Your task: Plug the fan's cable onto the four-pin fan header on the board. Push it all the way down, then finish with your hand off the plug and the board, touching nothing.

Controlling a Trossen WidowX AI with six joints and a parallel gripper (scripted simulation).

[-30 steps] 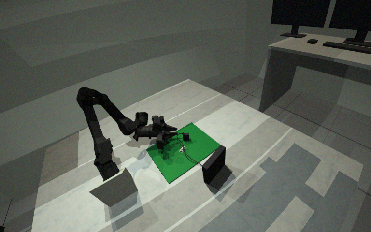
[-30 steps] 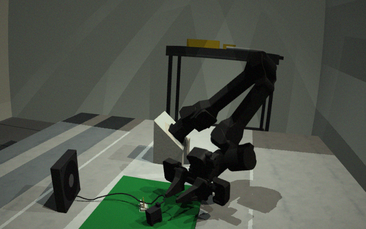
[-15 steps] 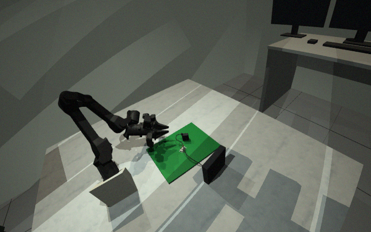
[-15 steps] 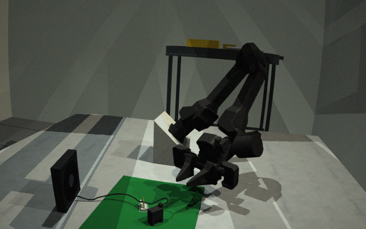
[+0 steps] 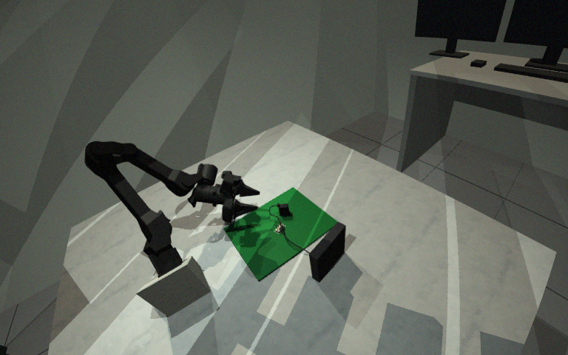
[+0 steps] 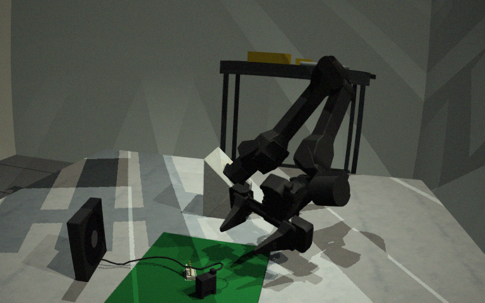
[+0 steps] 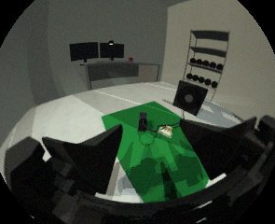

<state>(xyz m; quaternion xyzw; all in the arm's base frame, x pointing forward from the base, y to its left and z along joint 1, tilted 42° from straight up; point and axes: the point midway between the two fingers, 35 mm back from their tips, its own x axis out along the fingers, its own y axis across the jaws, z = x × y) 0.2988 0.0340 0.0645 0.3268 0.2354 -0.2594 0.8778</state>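
Right now the black plug is 60 mm ahead of my gripper tip, 40 mm to the right of it and 60 mm below it. Round my gripper tip: black fan 20 mm ahead, 270 mm to the right, 30 mm below; header 10 mm ahead, 80 mm to the right, 80 mm below; green board 10 mm ahead, 70 mm to the right, 100 mm below.
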